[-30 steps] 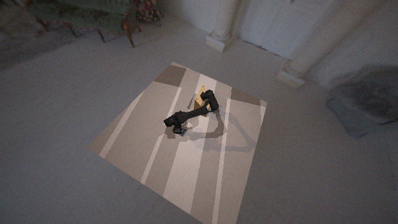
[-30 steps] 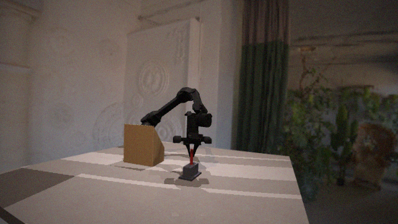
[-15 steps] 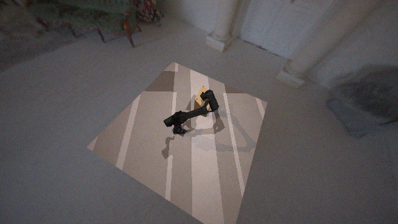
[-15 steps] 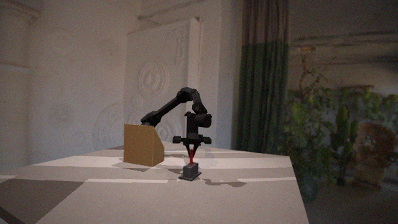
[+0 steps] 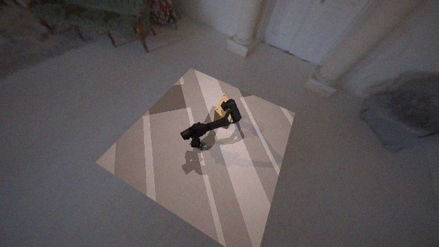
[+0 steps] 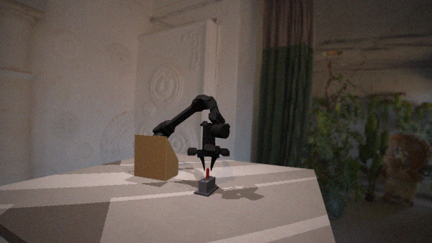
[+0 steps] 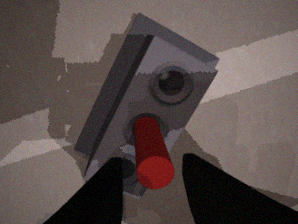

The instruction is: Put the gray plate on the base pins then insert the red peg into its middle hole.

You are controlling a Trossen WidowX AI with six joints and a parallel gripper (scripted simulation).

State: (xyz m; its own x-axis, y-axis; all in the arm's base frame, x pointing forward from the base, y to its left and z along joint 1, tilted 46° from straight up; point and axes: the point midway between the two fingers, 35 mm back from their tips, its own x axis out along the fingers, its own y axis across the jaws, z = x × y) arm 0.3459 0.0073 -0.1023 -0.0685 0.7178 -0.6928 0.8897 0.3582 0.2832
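My gripper tip is now 20 mm above the red peg. Round my gripper tip: gray plate: 50 mm below; then base: 90 mm below.
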